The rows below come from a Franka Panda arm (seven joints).
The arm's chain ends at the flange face. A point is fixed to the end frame.
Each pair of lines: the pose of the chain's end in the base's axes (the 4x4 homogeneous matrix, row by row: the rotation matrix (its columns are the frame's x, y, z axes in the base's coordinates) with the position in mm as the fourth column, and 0 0 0 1 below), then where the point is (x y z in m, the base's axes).
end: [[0.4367 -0.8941 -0.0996 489.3], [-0.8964 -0.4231 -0.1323 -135.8], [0.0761 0.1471 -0.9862 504.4], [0 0 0 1]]
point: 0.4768 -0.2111 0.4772
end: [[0.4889 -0.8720 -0.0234 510.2], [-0.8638 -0.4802 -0.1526 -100.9], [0.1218 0.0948 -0.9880 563.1], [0 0 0 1]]
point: 0.5046 -0.1773 0.5366
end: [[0.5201 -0.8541 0.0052 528.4], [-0.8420 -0.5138 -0.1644 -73.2], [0.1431 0.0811 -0.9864 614.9], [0 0 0 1]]
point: 0.5265 -0.1500 0.5892
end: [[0.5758 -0.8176 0.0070 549.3], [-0.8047 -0.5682 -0.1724 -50.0], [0.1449 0.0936 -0.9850 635.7], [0 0 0 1]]
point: 0.5522 -0.1270 0.6106
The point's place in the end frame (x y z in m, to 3 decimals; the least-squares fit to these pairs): 0.060 0.039 0.038
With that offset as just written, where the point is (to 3 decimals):
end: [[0.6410 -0.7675 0.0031 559.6], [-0.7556 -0.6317 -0.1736 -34.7], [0.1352 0.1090 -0.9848 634.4], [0 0 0 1]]
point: 0.568 -0.111 0.609
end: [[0.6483 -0.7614 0.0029 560.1], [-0.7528 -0.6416 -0.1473 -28.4], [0.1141 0.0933 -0.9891 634.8], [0 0 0 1]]
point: 0.569 -0.104 0.608
